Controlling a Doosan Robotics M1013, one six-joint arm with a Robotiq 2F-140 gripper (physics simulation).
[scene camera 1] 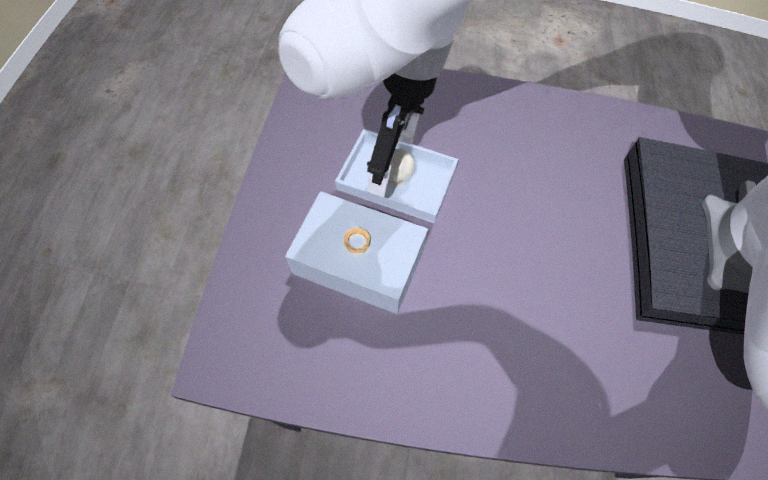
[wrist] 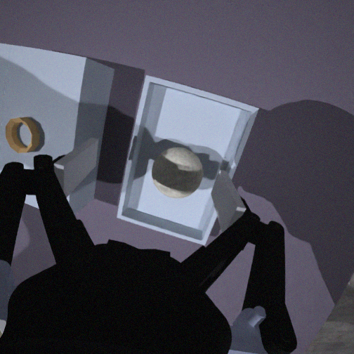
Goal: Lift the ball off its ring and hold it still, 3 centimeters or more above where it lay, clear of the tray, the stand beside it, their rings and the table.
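Frame: origin at the arm's base, x ahead, y left, z up, level; metres.
Where they show: gripper, fingertip midpoint: (scene camera 1: pixel 390 165); arm's base at its link origin: (scene camera 1: pixel 748 250).
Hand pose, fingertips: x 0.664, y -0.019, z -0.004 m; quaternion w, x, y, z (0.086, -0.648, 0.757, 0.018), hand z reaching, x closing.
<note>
Each offset is from my fingertips to the top centre of the thing. "spot": to the spot under its first point. Level surfaces: height alone.
The pale cream ball @(dx -0.010, dy -0.019, dz +0.007 m) (scene camera 1: pixel 404 166) (wrist: pixel 177 172) rests inside the light blue tray @(dx -0.010, dy -0.019, dz -0.036 m) (scene camera 1: pixel 431 182) (wrist: pixel 200 112). A sliver of its orange ring @(spot: dx -0.019, dy +0.009, dz -0.030 m) (scene camera 1: pixel 399 182) shows beneath it in the scene view; the rest is hidden. My gripper (scene camera 1: pixel 394 156) (wrist: pixel 157 167) is wide open and empty, above the tray. In the wrist view the ball appears between the two finger pads, nearer the right one, and the fingers do not hold it. The light blue stand (scene camera 1: pixel 317 243) (wrist: pixel 50 75) is beside the tray, with an empty orange ring @(spot: dx +0.034, dy +0.164, dz +0.013 m) (scene camera 1: pixel 346 240) (wrist: pixel 35 135) on top.
A narrow gap separates the tray and the stand on the purple table @(dz -0.064 m) (scene camera 1: pixel 538 226) (wrist: pixel 200 40). The black base plate (scene camera 1: pixel 679 237) of the robot is at the right in the scene view. The arm's shadow falls across the table.
</note>
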